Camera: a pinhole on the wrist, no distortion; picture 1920 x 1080 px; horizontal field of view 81.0 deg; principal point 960.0 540.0 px. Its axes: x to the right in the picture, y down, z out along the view. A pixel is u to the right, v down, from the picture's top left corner.
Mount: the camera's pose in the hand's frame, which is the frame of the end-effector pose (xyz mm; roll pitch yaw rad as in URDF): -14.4 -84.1 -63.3 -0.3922 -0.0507 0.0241
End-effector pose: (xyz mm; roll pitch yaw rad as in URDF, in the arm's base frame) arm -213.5 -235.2 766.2 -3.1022 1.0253 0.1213
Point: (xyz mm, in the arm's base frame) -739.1 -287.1 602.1
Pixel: 796.9 271.1
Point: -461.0 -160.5 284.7
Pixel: 1761.6 50.2
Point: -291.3 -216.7 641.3
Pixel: 1492.7 441.8
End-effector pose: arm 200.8 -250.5 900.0 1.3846 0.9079 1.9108
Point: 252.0 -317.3 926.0
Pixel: 327.7 541.0
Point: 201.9 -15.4 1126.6
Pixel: outside the picture
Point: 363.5 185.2 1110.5
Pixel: 1160.8 1009.6
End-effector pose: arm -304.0 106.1 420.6 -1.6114 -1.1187 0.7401
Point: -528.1 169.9 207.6
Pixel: 81.4 359.4
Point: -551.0 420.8 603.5
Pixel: 1537.3 104.8
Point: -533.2 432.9 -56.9
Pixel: 258.5 773.5
